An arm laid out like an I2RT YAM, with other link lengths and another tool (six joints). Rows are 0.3 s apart.
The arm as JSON. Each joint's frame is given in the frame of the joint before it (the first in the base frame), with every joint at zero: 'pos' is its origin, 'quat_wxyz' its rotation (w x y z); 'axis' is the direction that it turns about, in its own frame. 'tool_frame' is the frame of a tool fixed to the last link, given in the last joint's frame.
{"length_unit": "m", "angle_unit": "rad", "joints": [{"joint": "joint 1", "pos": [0.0, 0.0, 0.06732], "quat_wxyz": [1.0, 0.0, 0.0, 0.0], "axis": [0.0, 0.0, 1.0]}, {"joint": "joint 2", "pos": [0.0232, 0.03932, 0.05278], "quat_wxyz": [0.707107, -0.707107, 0.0, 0.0], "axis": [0.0, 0.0, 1.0]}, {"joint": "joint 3", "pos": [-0.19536, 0.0, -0.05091], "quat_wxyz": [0.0, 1.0, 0.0, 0.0], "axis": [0.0, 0.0, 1.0]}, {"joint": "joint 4", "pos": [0.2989, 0.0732, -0.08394], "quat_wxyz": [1.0, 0.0, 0.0, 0.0], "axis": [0.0, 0.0, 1.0]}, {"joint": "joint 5", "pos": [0.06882, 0.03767, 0.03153], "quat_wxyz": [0.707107, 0.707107, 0.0, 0.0], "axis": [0.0, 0.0, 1.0]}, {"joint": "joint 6", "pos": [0.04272, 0.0, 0.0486], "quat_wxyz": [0.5, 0.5, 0.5, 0.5], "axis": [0.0, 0.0, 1.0]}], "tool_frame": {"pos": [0.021, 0.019, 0.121], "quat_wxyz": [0.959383, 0.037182, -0.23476, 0.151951]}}
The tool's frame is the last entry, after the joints.
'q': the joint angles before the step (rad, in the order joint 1, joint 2, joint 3, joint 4, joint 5, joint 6). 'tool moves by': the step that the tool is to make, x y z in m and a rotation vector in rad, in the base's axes. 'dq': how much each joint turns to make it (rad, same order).
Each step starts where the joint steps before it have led.
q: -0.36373 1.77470 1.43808 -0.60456 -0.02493 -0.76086
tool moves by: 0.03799 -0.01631 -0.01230 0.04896 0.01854 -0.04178
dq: -0.00681 0.26088 0.29220 -0.06463 -0.01182 0.05109
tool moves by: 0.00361 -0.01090 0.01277 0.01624 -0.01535 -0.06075
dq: -0.01342 0.03381 0.08340 -0.03969 0.00966 0.05079
